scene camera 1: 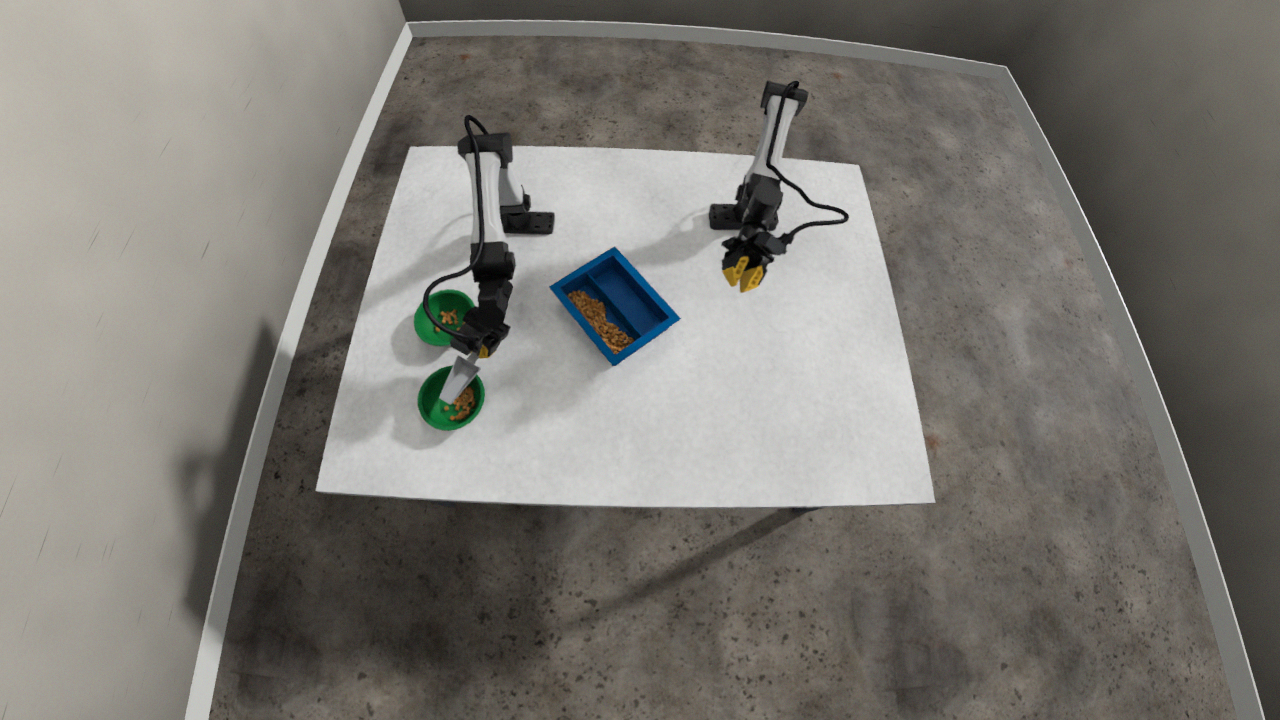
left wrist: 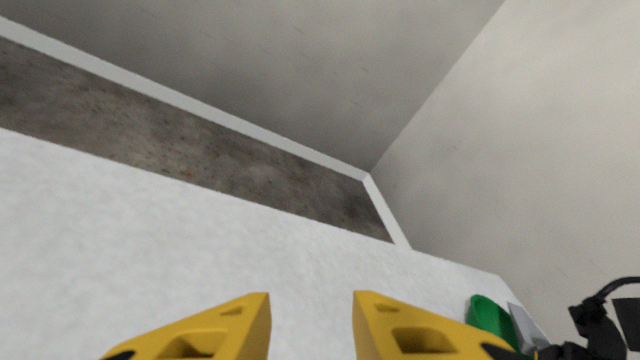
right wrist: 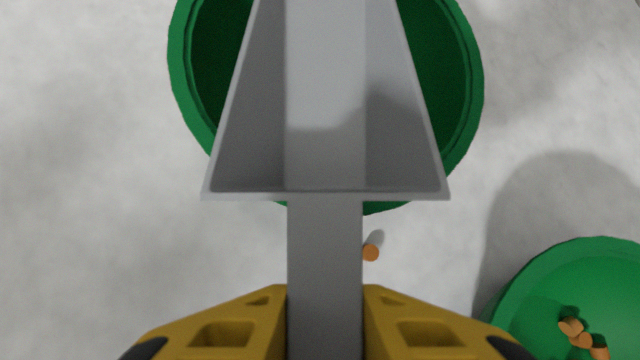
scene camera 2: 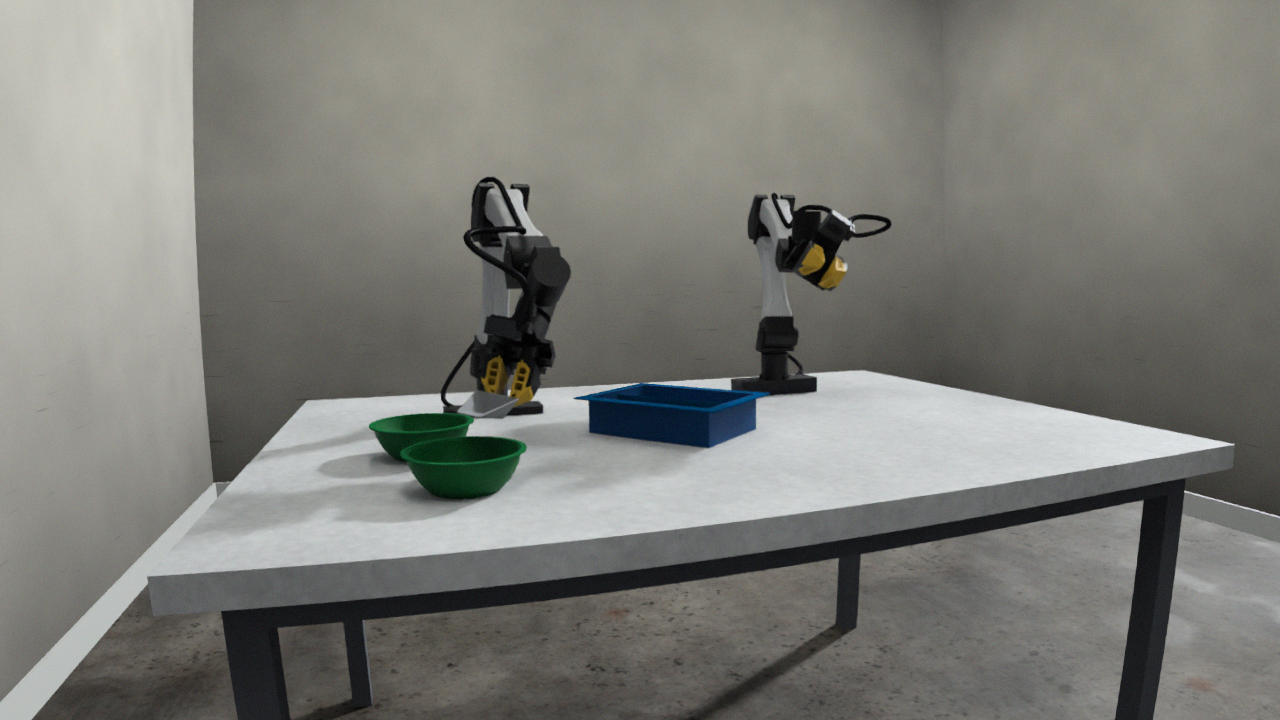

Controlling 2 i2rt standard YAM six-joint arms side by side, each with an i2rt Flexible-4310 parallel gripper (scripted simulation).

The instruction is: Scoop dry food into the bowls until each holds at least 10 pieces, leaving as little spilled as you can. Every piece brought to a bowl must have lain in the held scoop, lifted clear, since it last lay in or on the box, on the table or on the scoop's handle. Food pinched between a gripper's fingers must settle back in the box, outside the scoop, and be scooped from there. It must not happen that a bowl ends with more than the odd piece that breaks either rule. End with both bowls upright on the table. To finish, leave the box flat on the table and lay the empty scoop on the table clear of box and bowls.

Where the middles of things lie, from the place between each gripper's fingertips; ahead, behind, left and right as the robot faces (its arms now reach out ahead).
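Counted from my right hand: grey scoop (scene camera 1: pixel 463 371), 20 mm to the right, 40 mm ahead; blue box (scene camera 2: pixel 643 411), 320 mm to the left, 140 mm behind, 60 mm below.
Relative to the blue box, my left hand (scene camera 1: pixel 738 289) is 90 mm past it, 260 mm to the left of it and 240 mm above it. The grey scoop is 90 mm ahead of my left hand, 600 mm to the right of it and 190 mm below it.
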